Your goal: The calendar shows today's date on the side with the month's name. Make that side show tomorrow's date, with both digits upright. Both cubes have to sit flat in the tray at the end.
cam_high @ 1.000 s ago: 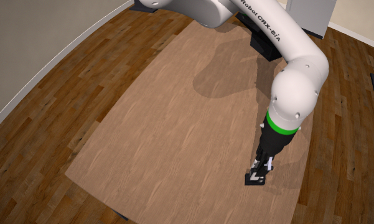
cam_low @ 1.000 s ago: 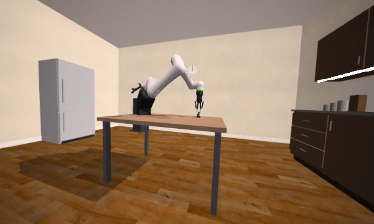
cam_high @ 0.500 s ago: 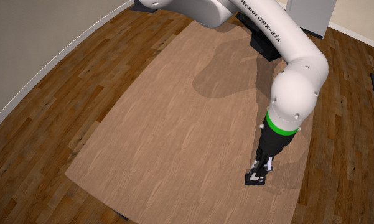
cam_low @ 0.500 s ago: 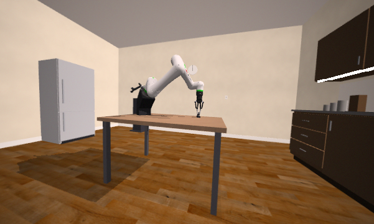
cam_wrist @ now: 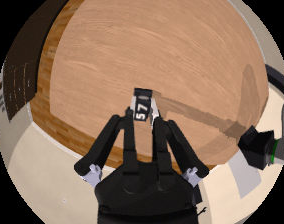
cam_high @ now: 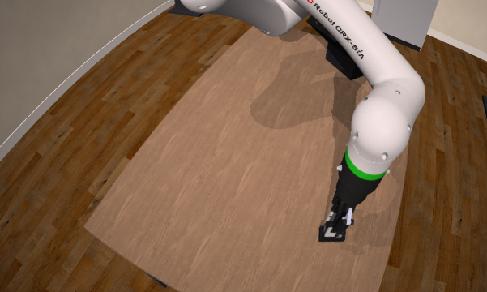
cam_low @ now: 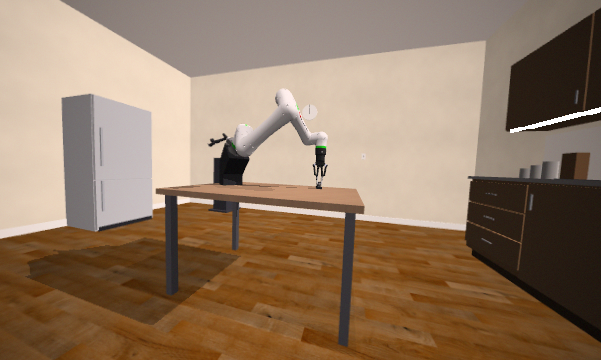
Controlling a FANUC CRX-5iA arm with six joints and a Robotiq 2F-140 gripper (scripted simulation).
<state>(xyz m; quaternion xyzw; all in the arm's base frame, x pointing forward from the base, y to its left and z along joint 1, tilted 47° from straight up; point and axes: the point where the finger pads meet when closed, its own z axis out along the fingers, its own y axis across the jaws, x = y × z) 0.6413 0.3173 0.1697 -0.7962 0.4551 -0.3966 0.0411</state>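
The black tray lies 1 cm behind my hand, 2 cm to the left of it and 6 cm below it.
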